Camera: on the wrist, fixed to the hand. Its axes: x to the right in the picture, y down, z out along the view.
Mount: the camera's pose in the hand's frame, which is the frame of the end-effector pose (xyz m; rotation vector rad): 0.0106 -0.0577 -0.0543 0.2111 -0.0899 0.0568
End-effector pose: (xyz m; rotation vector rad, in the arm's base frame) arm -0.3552 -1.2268 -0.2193 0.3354 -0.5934 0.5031
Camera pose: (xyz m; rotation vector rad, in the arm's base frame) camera -0.2923 -1.2471 -0.2643 0.5449 -0.6397 0.6095
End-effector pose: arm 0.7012 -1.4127 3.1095 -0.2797 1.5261 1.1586
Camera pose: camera 0.7053 -1.4785 3.0643 -0.0419 1.5701 1.0299
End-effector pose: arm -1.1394 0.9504 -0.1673 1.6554 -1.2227 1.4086
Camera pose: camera -1.1066 1.0177 -0.1392 1.8571 -1.2134 1.5580
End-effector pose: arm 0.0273 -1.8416 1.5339 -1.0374 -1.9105 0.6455
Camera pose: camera 0.0469 -1.8604 1.6091 -0.9442 -1.8480 0.9191
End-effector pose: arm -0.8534 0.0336 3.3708 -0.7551 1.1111 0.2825
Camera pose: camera -0.8546 -0.0463 3.3723 -0.5195 1.0594 0.2403
